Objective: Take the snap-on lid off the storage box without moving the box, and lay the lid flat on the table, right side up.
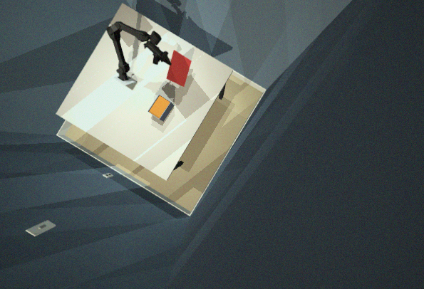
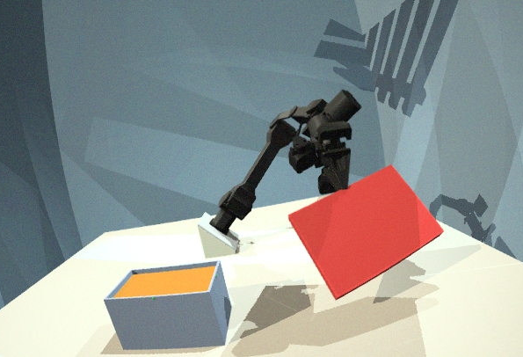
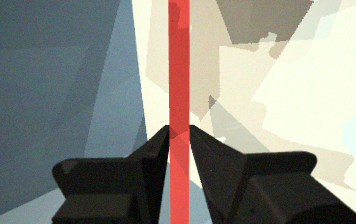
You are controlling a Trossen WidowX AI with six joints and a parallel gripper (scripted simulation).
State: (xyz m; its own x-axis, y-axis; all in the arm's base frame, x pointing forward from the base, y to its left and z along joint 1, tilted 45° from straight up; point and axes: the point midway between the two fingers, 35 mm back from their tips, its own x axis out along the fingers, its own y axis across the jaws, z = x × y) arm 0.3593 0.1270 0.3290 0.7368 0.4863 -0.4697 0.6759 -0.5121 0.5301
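My gripper tip is now 60 mm short of the red lid, 30 mm to the right of it and 50 mm above it. The rest, counted from my gripper tip: grey-blue storage box: 80 mm ahead, 350 mm to the right, 140 mm below.
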